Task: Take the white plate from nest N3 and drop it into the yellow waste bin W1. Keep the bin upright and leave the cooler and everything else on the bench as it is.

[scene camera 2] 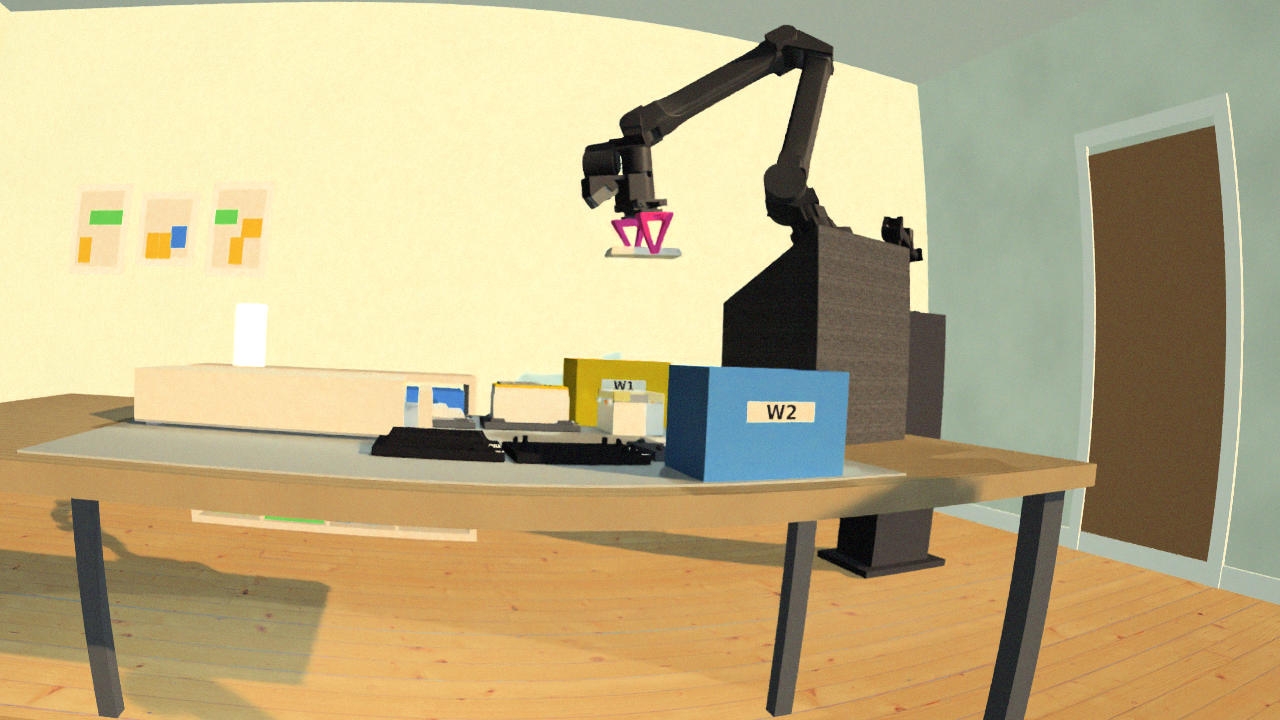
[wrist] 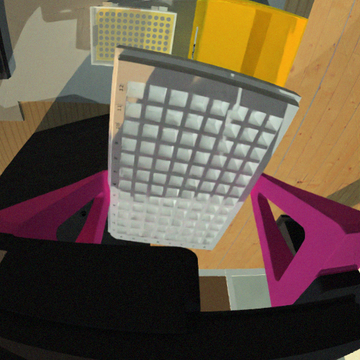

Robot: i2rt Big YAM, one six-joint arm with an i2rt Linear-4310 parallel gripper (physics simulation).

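Places are measured from the arm's base along level axes (x ahead, y right, z down), in centimetres.
Pixels of known places: gripper, fingertip midpoint: (scene camera 2: 644, 255); arm's base at its link origin: (scene camera 2: 822, 253).
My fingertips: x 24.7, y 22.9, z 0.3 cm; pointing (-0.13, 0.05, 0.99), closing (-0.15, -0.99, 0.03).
For each thing: its top centre in the pictures, then the offset to it from my fingertips.
- white plate at its top centre: (scene camera 2: 642, 247) dz -1.4, dx +0.3, dy +0.0 cm
- yellow waste bin W1 at its top centre: (scene camera 2: 615, 360) dz +19.2, dx +2.3, dy +8.6 cm
- blue bin W2 at its top centre: (scene camera 2: 759, 368) dz +19.2, dx +1.6, dy -55.4 cm
- long beige unit at its top centre: (scene camera 2: 274, 372) dz +22.9, dx +64.2, dy -23.3 cm
The white plate (scene camera 2: 640, 253) (wrist: 175, 160), with rows of square wells, is held high above the bench between the pink fingers. My gripper (scene camera 2: 643, 241) (wrist: 180, 178) is shut on it, one finger at each long side; the plate looks about level in the scene view. The yellow waste bin W1 (scene camera 2: 586, 376) (wrist: 250, 37) stands upright at the back of the bench, well below the plate. In the wrist view the bin shows beyond the plate's far edge and is partly hidden by it. In the scene view its front is partly hidden.
The blue bin W2 (scene camera 2: 756, 438) stands at the front right. A box with a yellow dotted top (wrist: 135, 35) is beside W1. Two black nests (scene camera 2: 438, 444) (scene camera 2: 581, 451) lie at the front of the mat. A long beige unit (scene camera 2: 268, 398) stands left. The arm's dark pedestal (scene camera 2: 859, 331) is behind W2.
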